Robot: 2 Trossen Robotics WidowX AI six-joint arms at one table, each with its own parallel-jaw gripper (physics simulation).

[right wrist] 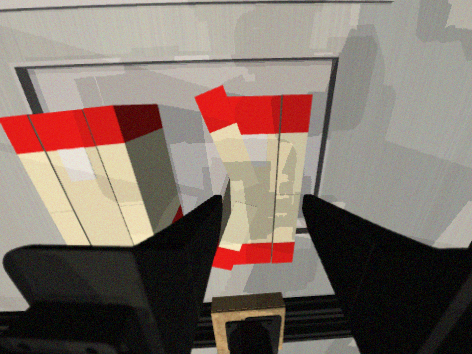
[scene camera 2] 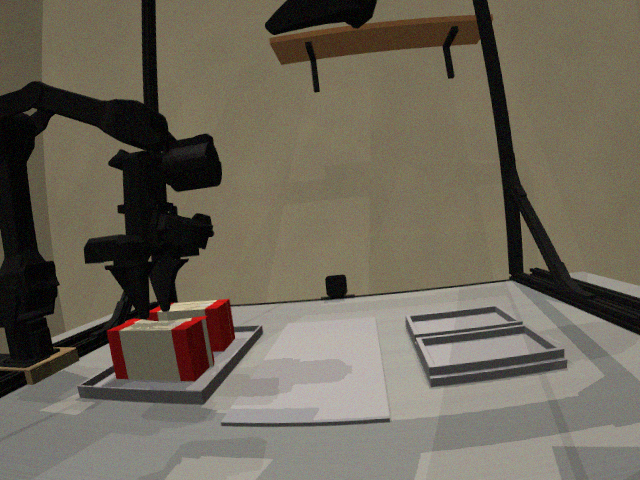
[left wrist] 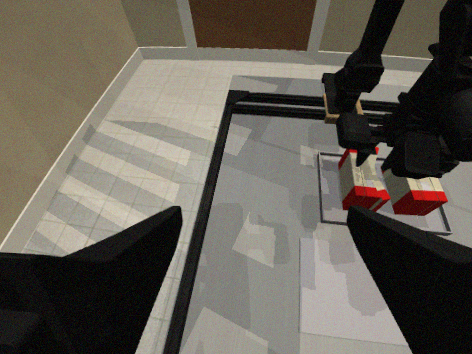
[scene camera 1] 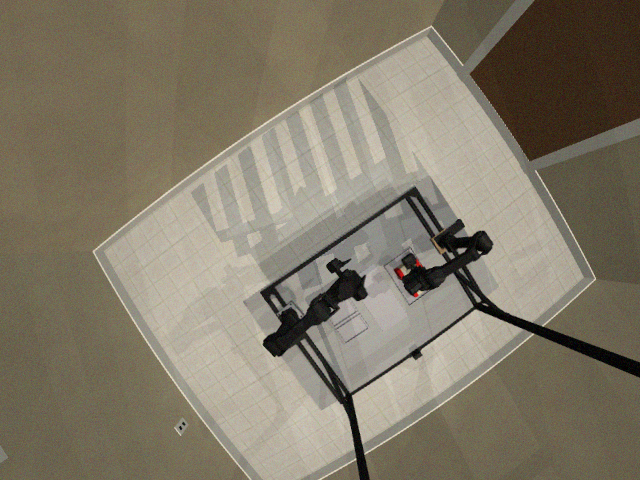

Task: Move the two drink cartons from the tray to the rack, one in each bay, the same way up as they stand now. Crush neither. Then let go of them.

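Seen in the pictures: left gripper, fingertip midpoint: (left wrist: 264,214) (scene camera 1: 357,267); right gripper, fingertip midpoint: (right wrist: 262,201) (scene camera 2: 155,314) (left wrist: 369,166) (scene camera 1: 409,269); left arm's base, link origin: (scene camera 1: 290,315); right arm's base, link origin: (right wrist: 249,333) (scene camera 2: 32,357) (left wrist: 343,105) (scene camera 1: 443,241).
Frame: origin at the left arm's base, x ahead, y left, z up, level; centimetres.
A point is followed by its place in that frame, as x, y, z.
Observation:
Two red-and-cream cartons sit side by side in the tray (scene camera 2: 142,395) @[61.0, -13.8, -3.5] (left wrist: 320,187) @[61.0, -13.8, -3.2] (right wrist: 175,61) @[52.1, -26.0, -3.1]. The nearer carton in scene camera 2 (scene camera 2: 149,353) @[61.6, -18.6, 0.0] (left wrist: 361,180) @[58.9, -19.7, 3.0] (right wrist: 272,200) @[62.0, -20.5, 3.0] has a red-and-cream part standing out at an angle on one side. The other carton (scene camera 2: 221,325) @[54.8, -29.2, 0.1] (left wrist: 420,199) @[54.9, -29.7, 3.0] (right wrist: 90,190) @[59.4, -31.8, 3.0] is beside it. My right gripper (scene camera 2: 155,312) @[61.2, -21.3, 4.3] (right wrist: 262,201) @[61.2, -21.3, 4.3] is partly open and empty, above the nearer carton, its fingertips on either side of it in the right wrist view. My left gripper (scene camera 1: 356,268) @[40.9, 0.9, 29.2] (left wrist: 264,214) @[40.9, 0.9, 29.2] is wide open and empty, away from the cartons. The two-bay rack (scene camera 1: 357,334) @[19.2, -31.5, -3.3] (scene camera 2: 491,367) @[21.9, -11.8, -3.3] holds no carton.
A flat pale board (scene camera 1: 390,310) @[40.8, -33.6, -4.0] (scene camera 2: 330,392) @[39.3, -13.0, -4.0] (left wrist: 320,320) @[35.9, -10.2, -4.0] lies between the tray and the rack. A black frame with upright posts (scene camera 2: 498,118) @[-5.7, -54.9, 33.8] borders the table. A small black block (scene camera 1: 416,353) @[36.3, -60.0, 0.0] (scene camera 2: 336,285) @[36.0, -59.8, -1.1] is at the table edge. A wooden shelf (scene camera 2: 382,38) is on the wall.

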